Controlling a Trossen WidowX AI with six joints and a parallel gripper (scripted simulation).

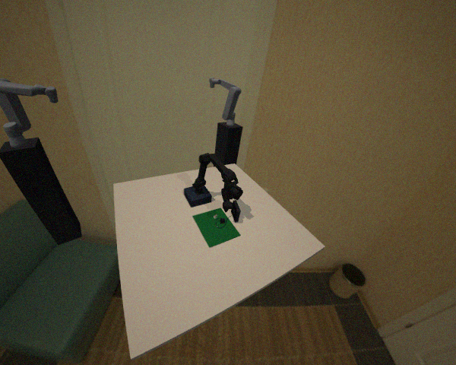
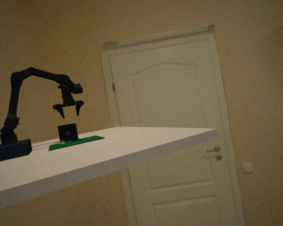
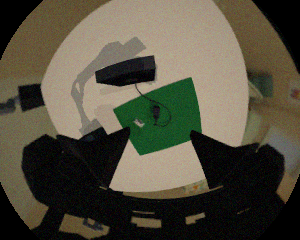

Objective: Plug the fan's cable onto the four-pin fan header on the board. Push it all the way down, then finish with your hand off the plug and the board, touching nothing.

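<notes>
Now: gripper tip 14 cm above the dark fan plug. Round my gripper tip: green board (1 cm behind, 6 cm to the right, 17 cm below); pale fan header (8 cm behind, 1 cm to the right, 16 cm below); black fan (1 cm behind, 11 cm to the left, 10 cm below).
</notes>
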